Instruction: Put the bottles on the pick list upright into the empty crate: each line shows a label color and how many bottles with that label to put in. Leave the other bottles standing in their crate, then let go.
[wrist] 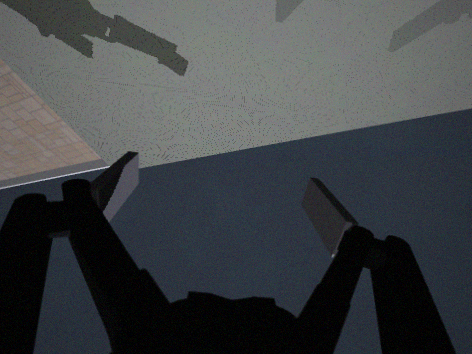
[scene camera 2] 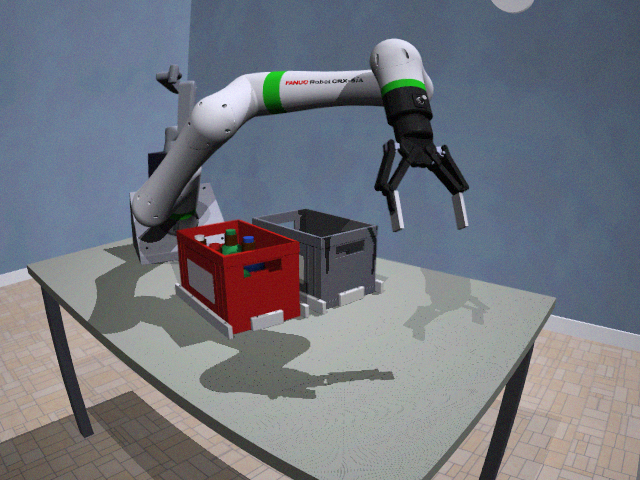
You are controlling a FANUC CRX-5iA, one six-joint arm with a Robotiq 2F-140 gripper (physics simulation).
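Observation:
My gripper is open and empty, high above the table, to the right of both crates in the scene view. The red crate stands on the table with several bottles in it. A bottle with a green cap, one with a blue cap and one with a white cap show above its rim. Something red shows low beside them. The grey crate stands behind and right of the red crate; its floor is hidden. The pick list cannot be read in these views.
White strips lie on the table along the crates' bases. The robot's base stands at the table's far left end. Blue walls rise behind. Shadows of the arm fall across the table top.

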